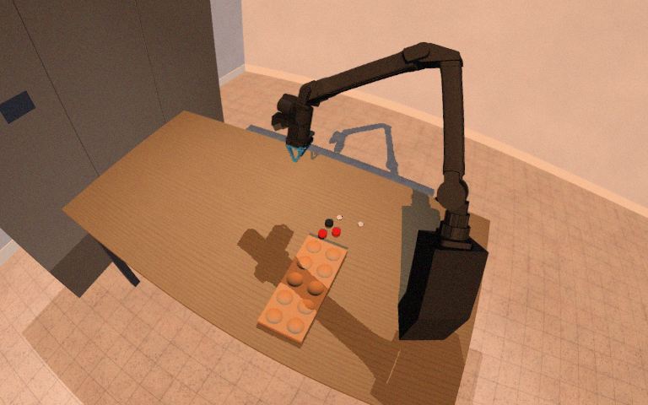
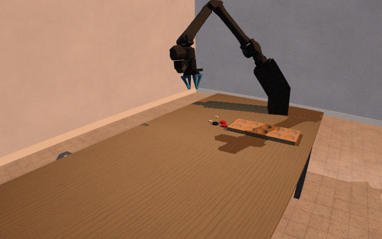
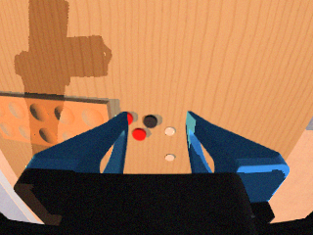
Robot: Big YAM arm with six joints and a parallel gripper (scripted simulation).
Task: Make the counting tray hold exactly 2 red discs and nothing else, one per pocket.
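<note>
The black disc lies 23 cm below my hand, 15 cm behind it and 7 cm to the left of it. From my hand the other things lie so: orange counting tray (36 cm to the left, 23 cm below, 12 cm behind).
</note>
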